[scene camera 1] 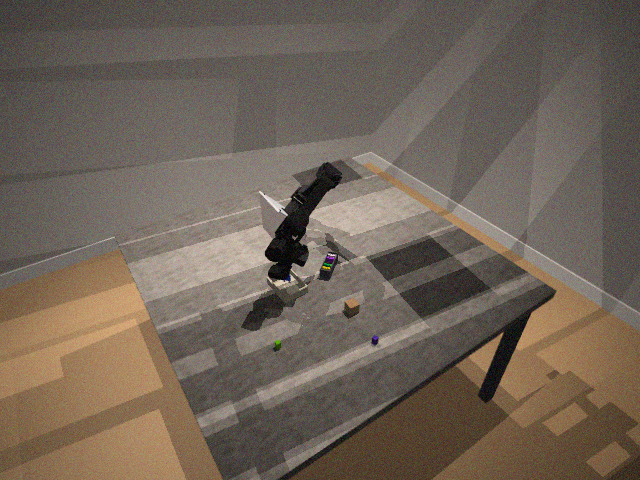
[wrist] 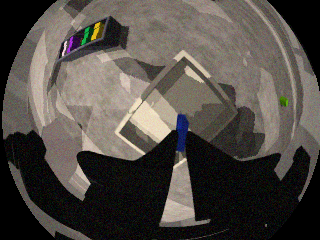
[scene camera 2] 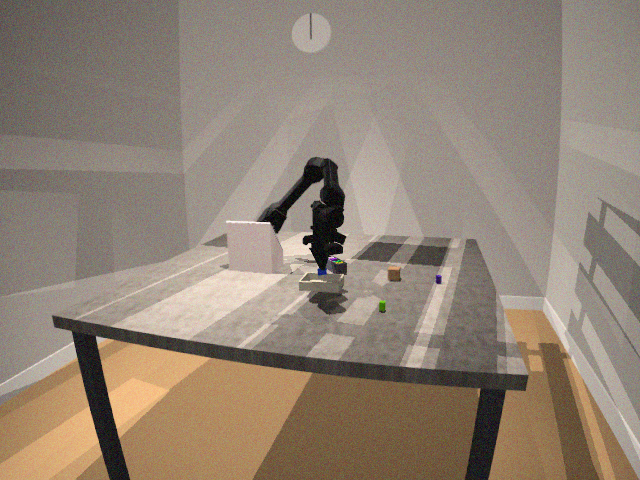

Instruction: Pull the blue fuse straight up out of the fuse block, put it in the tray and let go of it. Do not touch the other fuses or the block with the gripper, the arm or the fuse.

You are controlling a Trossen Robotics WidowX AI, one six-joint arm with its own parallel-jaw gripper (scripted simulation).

Scene:
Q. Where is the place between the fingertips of my gripper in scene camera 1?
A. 286, 276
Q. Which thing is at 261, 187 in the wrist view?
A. My gripper.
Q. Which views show my gripper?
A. Scene camera 1, the wrist view and scene camera 2: all of them.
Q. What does my gripper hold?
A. A blue fuse.

